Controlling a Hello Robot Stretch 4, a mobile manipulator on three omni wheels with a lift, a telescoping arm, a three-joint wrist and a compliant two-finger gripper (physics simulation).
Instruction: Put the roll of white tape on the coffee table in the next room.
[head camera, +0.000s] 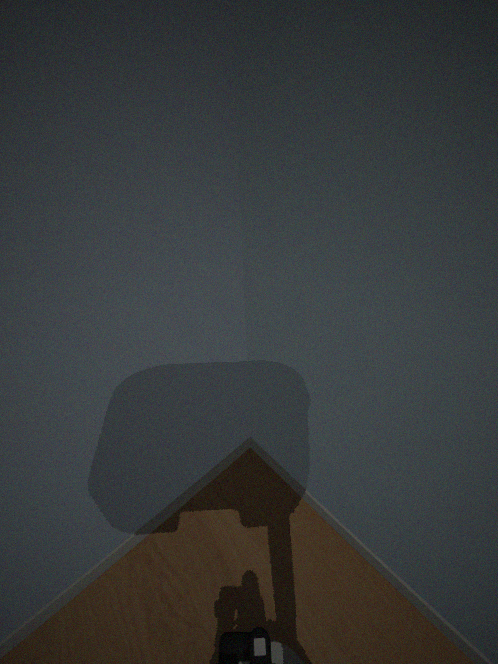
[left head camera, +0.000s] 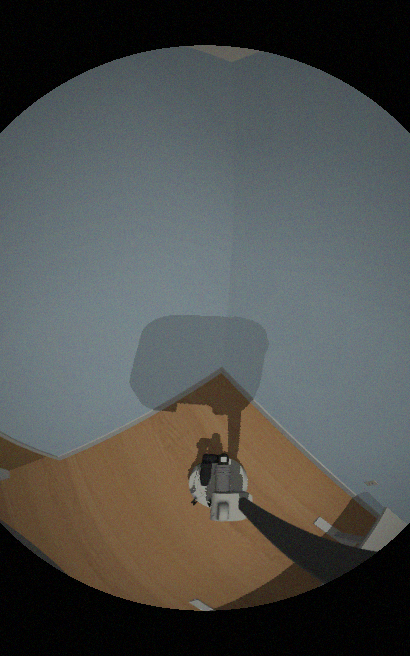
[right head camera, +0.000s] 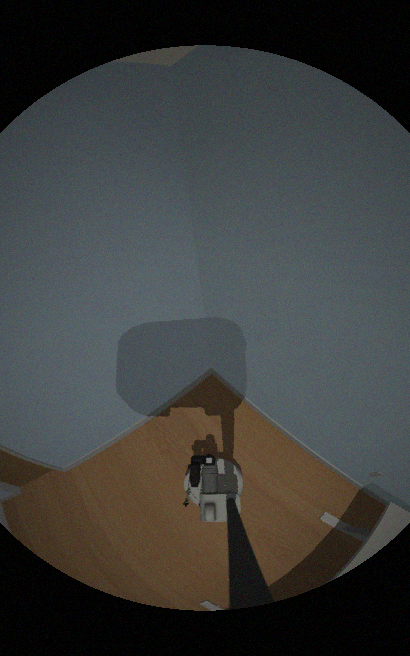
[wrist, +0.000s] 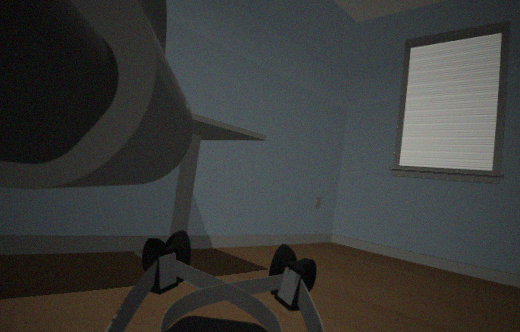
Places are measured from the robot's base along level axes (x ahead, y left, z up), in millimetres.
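Pixels of known places: gripper, fingertip midpoint: (left head camera: 201, 506) (right head camera: 193, 507) (wrist: 231, 257).
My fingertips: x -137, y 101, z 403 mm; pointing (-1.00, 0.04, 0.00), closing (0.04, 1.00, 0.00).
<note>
Behind a point stands the place of what it marks.
My gripper (wrist: 231, 257) {x -137, y 101, z 403 mm} is open in the wrist view, with its two dark fingertips wide apart and no object between them. Wood floor and blue wall show beyond it. The roll of white tape does not show in these views. The coffee table does not show either. A white table (left head camera: 385, 532) (right head camera: 380, 535) shows in part at the lower right of the left and right head views. Its end (wrist: 227, 130) {x -1254, y 65, z 668 mm} also shows in the wrist view, partly hidden behind a part of the robot.
A corner of blue walls (head camera: 134, 268) {x 811, y 303, z 1291 mm} (left head camera: 125, 225) {x 726, y 406, z 1430 mm} (right head camera: 115, 250) {x 804, y 312, z 1358 mm} with a baseboard stands close in front of the robot base. The robot's shadow falls on it. The table's pale feet (left head camera: 322, 524) (right head camera: 330, 518) rest on the wood floor. A window (wrist: 452, 102) {x -2469, y 1938, z 1409 mm} shows at the right.
</note>
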